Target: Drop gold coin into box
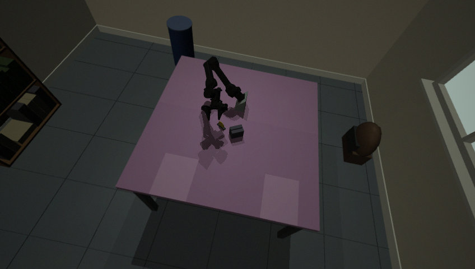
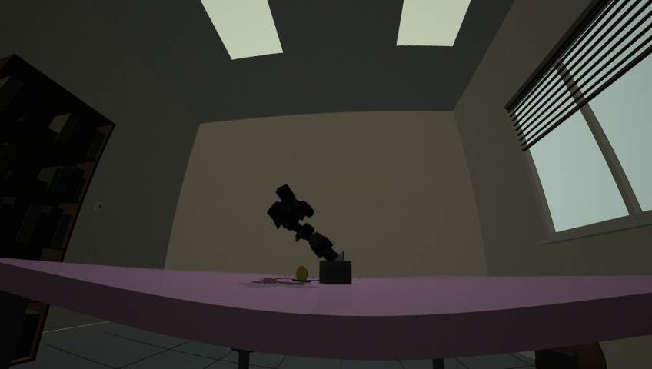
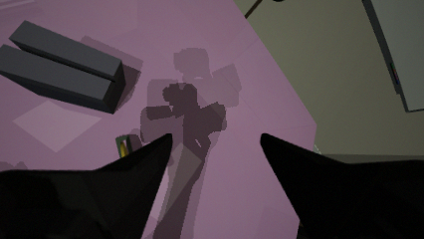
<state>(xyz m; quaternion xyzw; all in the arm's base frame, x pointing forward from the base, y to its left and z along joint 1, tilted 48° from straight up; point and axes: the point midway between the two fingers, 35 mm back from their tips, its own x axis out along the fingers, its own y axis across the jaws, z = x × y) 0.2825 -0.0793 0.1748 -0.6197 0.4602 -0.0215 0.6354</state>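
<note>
My gripper tip is 130 mm above the gold coin, 60 mm past it and 50 mm to the right of it.
</note>
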